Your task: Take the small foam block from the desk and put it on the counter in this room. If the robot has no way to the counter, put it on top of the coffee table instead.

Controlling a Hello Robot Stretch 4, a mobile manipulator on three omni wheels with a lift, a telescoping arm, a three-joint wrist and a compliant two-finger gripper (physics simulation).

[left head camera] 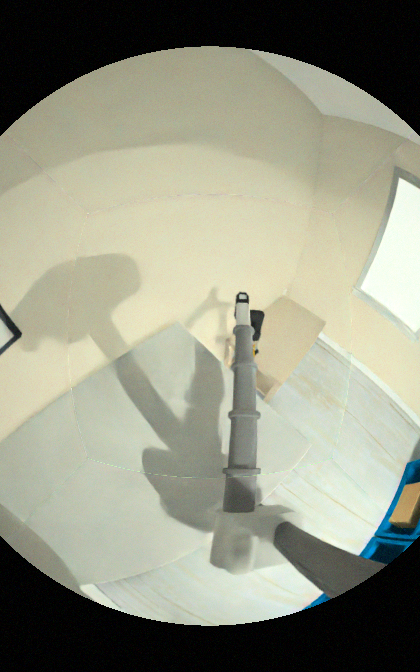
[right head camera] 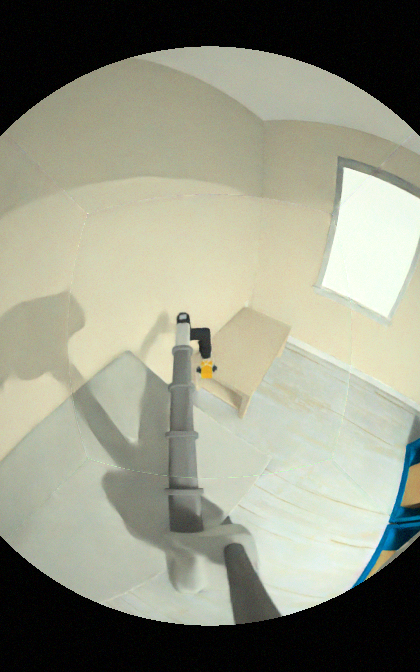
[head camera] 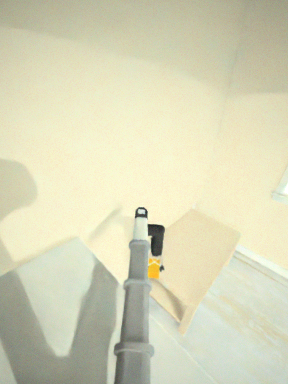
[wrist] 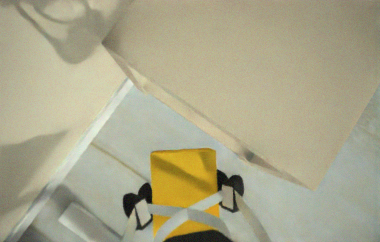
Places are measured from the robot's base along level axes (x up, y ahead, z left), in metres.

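Pixels of known places: gripper, fingertip midpoint: [head camera: 153,270] [wrist: 183,189].
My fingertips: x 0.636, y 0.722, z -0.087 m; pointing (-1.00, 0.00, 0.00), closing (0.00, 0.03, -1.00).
Behind a point stands the place of what it marks.
The small foam block [head camera: 154,270] {y 0.691, x 0.680, z -0.090 m} [left head camera: 255,348] [right head camera: 206,371] [wrist: 184,172] {y 0.748, x 0.680, z -0.090 m} is yellow. My gripper [head camera: 154,268] {y 0.722, x 0.636, z -0.087 m} [right head camera: 207,369] [wrist: 183,189] {y 0.722, x 0.636, z -0.087 m} is shut on it, with one dark fingertip pad against each side in the wrist view. A low beige table [head camera: 200,260] {y 0.977, x 0.423, z -0.475 m} [left head camera: 295,335] [right head camera: 250,345] [wrist: 250,75] {y 0.892, x 0.423, z -0.262 m} stands near the room corner. The block hangs above the level of its top, by its near left edge in the head views; in the wrist view floor shows around the block, with the tabletop ahead and to the right. I cannot tell which surface is the counter.
A large pale grey surface [head camera: 55,300] {y 0.383, x 0.923, z 0.265 m} [left head camera: 100,430] [right head camera: 50,480] lies left of the beige table, along the wall, under my arm's shadow. A blue shelf unit [left head camera: 414,470] [right head camera: 400,510] with brown boxes is at the far right. A window [left head camera: 395,255] [right head camera: 370,245] is on the right wall.
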